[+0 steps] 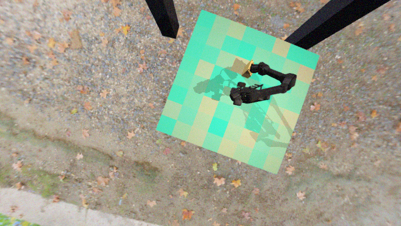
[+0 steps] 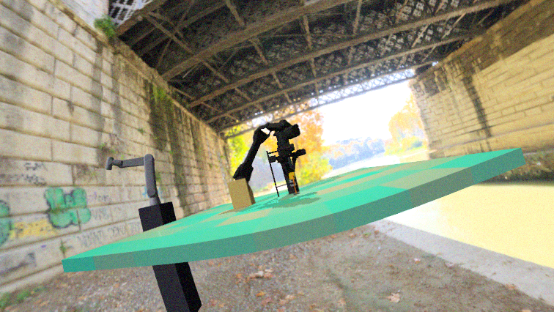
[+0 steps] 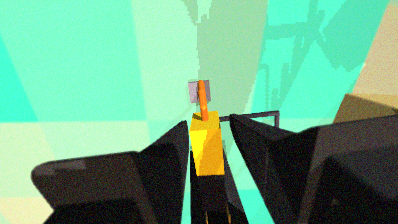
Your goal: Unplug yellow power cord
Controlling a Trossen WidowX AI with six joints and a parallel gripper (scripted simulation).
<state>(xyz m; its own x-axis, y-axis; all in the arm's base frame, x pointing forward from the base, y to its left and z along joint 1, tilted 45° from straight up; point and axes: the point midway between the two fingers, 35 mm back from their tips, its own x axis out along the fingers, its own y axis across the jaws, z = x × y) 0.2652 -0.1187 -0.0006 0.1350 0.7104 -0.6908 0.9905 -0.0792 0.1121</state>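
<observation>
The yellow plug lies 50 mm to the left of my gripper tip and 10 mm below it.
</observation>
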